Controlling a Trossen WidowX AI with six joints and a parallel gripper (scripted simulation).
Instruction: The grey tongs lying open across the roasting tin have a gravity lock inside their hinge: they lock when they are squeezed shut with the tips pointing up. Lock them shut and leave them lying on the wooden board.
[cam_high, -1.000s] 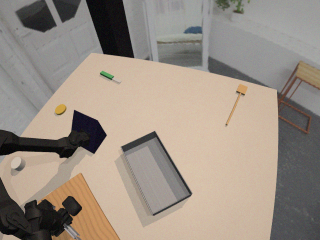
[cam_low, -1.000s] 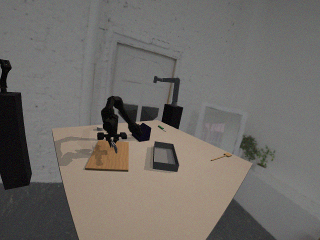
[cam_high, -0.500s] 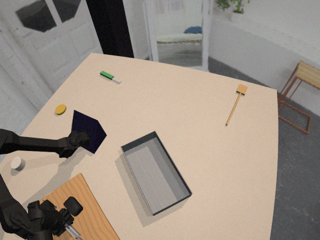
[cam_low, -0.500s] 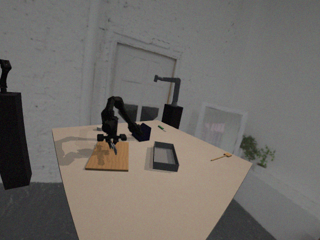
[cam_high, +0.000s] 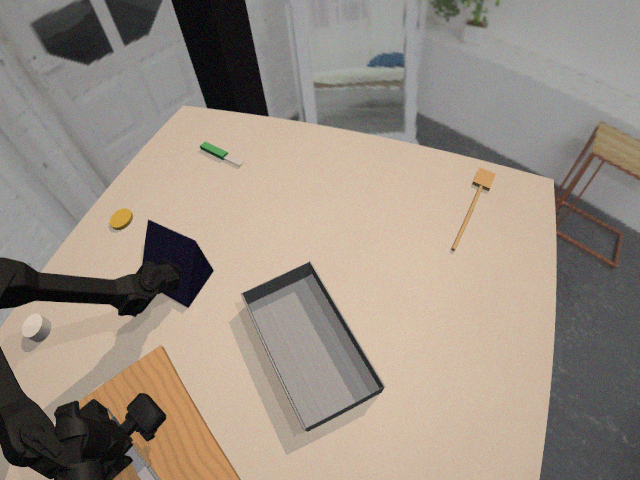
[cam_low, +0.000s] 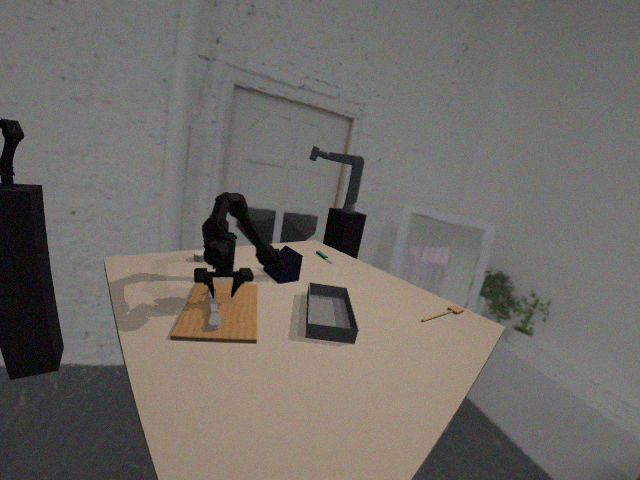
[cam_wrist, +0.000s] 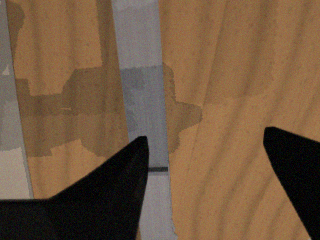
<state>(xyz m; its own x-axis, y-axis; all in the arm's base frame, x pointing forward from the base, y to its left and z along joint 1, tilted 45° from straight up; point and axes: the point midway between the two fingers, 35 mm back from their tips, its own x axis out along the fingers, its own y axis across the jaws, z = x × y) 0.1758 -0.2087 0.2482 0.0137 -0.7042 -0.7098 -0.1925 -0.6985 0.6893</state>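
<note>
The wooden board lies 40 mm below my gripper tip. From my gripper tip the other things lie so: grey roasting tin (170 mm ahead, 340 mm to the left, 20 mm below); then yellow slider (40 mm behind, 20 mm to the right, 20 mm below); then white cylinder (450 mm behind, 40 mm to the left, 30 mm below).
</note>
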